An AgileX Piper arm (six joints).
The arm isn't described. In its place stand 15 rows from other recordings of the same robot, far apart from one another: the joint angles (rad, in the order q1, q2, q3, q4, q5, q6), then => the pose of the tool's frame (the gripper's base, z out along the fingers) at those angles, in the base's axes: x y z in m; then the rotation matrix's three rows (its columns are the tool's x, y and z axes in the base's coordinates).
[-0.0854 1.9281 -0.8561 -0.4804 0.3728 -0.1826] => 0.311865, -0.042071, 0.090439; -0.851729, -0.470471, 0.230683; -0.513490, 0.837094, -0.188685; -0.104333, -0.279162, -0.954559
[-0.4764 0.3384 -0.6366 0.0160 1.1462 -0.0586] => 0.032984, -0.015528, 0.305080; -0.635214, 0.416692, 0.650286; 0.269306, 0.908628, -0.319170; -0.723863, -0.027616, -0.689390
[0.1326 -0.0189 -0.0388 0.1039 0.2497 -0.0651] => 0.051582, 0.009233, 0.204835; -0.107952, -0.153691, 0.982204; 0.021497, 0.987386, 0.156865; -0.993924, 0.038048, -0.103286
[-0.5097 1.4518 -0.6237 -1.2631 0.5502 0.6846] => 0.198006, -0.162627, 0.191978; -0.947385, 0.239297, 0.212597; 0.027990, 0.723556, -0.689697; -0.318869, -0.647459, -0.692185
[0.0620 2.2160 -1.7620 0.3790 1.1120 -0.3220] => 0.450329, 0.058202, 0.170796; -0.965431, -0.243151, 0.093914; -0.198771, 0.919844, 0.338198; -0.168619, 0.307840, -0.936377
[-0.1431 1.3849 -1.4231 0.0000 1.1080 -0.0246] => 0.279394, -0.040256, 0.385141; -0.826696, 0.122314, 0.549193; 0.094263, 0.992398, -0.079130; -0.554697, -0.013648, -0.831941
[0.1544 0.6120 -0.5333 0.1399 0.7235 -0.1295] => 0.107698, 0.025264, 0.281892; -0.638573, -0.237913, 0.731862; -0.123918, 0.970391, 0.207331; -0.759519, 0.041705, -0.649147
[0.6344 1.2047 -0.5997 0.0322 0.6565 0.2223] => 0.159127, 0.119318, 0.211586; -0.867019, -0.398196, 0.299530; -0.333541, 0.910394, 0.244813; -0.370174, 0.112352, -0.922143
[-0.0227 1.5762 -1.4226 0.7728 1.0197 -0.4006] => 0.336802, 0.046493, 0.351942; -0.822223, -0.280274, 0.495375; 0.076099, 0.808403, 0.583690; -0.564055, 0.517621, -0.643359
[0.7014 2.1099 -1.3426 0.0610 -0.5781 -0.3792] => 0.366638, 0.305726, 0.195591; 0.125417, -0.611838, 0.780977; -0.315640, 0.721682, 0.616074; -0.940554, -0.323774, -0.102610
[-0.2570 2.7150 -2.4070 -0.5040 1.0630 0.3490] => 0.522634, -0.177060, 0.093598; -0.874601, 0.446263, 0.189530; 0.311298, 0.816557, -0.486136; -0.371707, -0.366175, -0.853083
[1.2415 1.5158 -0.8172 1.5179 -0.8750 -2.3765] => 0.160060, 0.252680, 0.250707; 0.201112, -0.380723, 0.902554; -0.952538, 0.138945, 0.270860; -0.228529, -0.914190, -0.334710
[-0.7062 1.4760 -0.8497 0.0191 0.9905 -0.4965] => 0.185020, -0.155901, 0.207019; -0.975014, 0.218184, 0.041762; 0.217755, 0.975894, -0.014628; -0.043947, -0.005168, -0.999020
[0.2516 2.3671 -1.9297 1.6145 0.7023 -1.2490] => 0.506503, 0.190832, 0.206098; -0.567645, -0.618669, 0.543165; 0.145922, 0.573708, 0.805957; -0.810238, 0.536757, -0.235385
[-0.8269 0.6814 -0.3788 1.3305 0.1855 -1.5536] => 0.107581, -0.092830, 0.275736; -0.306251, 0.551918, 0.775627; 0.005626, 0.815811, -0.578291; -0.951934, -0.172738, -0.252948
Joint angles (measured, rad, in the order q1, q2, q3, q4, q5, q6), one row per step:
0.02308 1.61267 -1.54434 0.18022 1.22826 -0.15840
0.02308 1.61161 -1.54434 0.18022 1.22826 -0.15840
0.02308 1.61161 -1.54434 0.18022 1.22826 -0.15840
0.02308 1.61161 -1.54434 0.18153 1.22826 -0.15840
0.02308 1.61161 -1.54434 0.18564 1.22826 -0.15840
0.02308 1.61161 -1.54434 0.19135 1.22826 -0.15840
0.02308 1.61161 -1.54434 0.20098 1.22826 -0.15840
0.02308 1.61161 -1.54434 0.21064 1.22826 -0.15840
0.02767 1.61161 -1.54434 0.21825 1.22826 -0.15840
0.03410 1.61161 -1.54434 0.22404 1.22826 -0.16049
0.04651 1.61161 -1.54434 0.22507 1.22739 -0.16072
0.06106 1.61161 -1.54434 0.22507 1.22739 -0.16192
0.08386 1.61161 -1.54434 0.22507 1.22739 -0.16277
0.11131 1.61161 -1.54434 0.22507 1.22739 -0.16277
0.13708 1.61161 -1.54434 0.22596 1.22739 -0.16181
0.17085 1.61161 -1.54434 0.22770 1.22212 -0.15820
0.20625 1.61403 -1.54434 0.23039 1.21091 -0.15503
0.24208 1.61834 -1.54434 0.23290 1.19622 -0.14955
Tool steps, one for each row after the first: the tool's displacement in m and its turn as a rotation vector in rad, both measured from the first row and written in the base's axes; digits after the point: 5 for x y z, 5 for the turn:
-0.00024 -0.00001 0.00035 0.00002 -0.00106 0.00000
-0.00024 -0.00001 0.00035 0.00002 -0.00106 0.00000
-0.00024 0.00010 0.00037 0.00133 -0.00103 0.00003
-0.00025 0.00045 0.00044 0.00544 -0.00093 0.00011
-0.00026 0.00093 0.00053 0.01115 -0.00080 0.00022
-0.00028 0.00174 0.00069 0.02078 -0.00058 0.00040
-0.00031 0.00255 0.00086 0.03043 -0.00036 0.00059
-0.00045 0.00471 0.00100 0.03804 -0.00009 0.00533
-0.00065 0.00733 0.00111 0.04310 -0.00022 0.01378
-0.00098 0.01153 0.00115 0.04408 -0.00082 0.02625
-0.00152 0.01635 0.00115 0.04367 -0.00074 0.04189
-0.00251 0.02388 0.00115 0.04339 -0.00042 0.06547
-0.00392 0.03292 0.00115 0.04340 0.00017 0.09291
-0.00548 0.04144 0.00117 0.04462 0.00101 0.11782
-0.00742 0.05262 0.00137 0.04807 -0.00240 0.14724
-0.00887 0.06452 0.00098 0.05289 -0.00901 0.17743
-0.01010 0.07668 0.00007 0.05879 -0.01641 0.20514

